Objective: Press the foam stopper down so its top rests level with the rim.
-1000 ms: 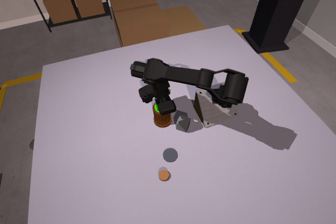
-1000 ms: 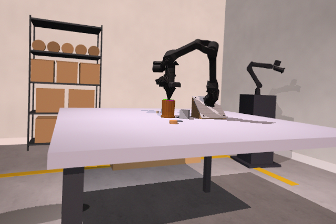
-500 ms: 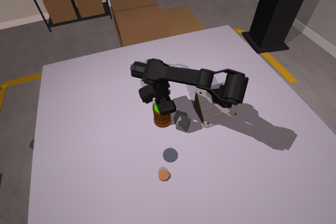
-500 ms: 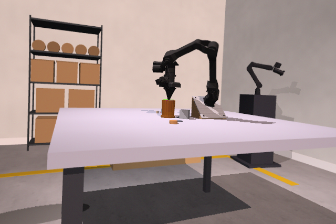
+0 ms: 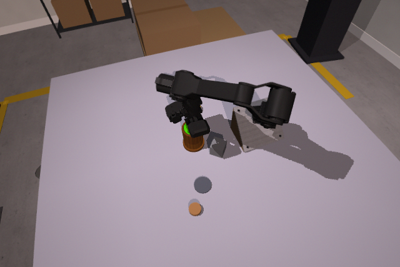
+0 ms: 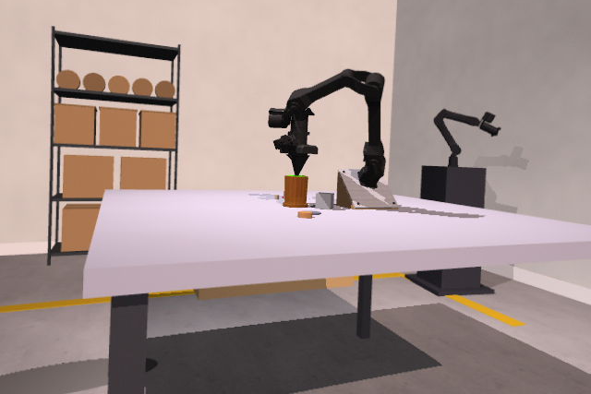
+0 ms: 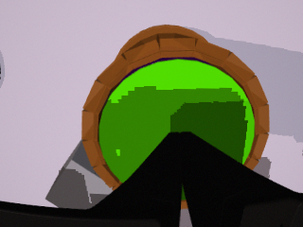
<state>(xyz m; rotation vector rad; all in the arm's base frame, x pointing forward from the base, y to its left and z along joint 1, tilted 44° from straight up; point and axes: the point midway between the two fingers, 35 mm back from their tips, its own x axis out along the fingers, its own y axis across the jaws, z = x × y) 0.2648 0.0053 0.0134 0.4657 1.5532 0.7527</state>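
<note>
My hand is 5 cm above the bright green foam stopper. Round my hand: orange disc (26 cm to the left, 13 cm below, 4 cm ahead); then grey cube (11 cm below, 8 cm behind, 5 cm to the left); then dark grey disc (18 cm to the left, 13 cm below).
</note>
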